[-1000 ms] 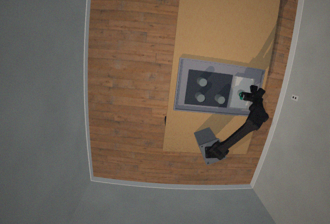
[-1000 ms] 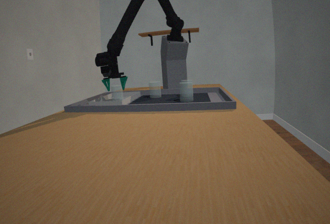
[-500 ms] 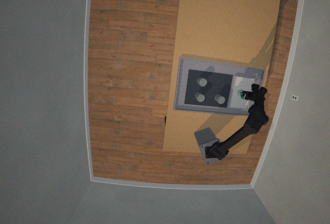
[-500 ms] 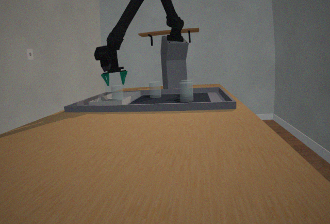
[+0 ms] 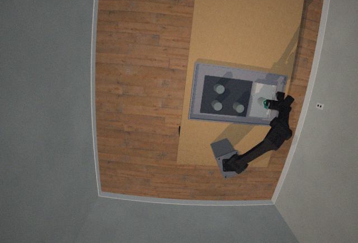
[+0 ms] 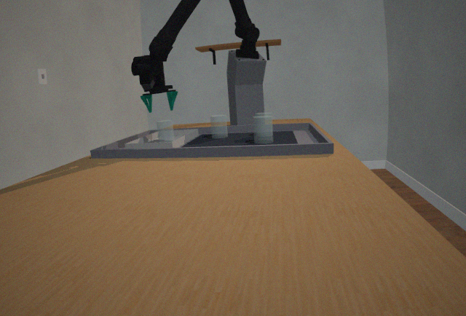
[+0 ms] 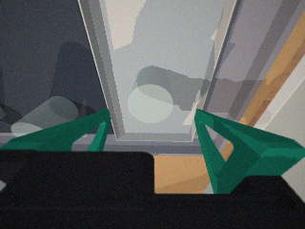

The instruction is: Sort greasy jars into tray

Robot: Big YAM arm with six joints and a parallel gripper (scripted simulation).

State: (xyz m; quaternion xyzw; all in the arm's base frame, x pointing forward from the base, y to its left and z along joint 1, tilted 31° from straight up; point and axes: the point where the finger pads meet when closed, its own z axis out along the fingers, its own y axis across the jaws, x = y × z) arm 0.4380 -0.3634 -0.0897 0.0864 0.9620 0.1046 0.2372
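The dark drying mat is 320 mm to the left of my hand, 140 mm below it and 30 mm ahead of it. Round my hand: pale tray: 130 mm below, 20 mm behind; rimmed steel table top: 210 mm to the left, 140 mm below, 30 mm ahead.
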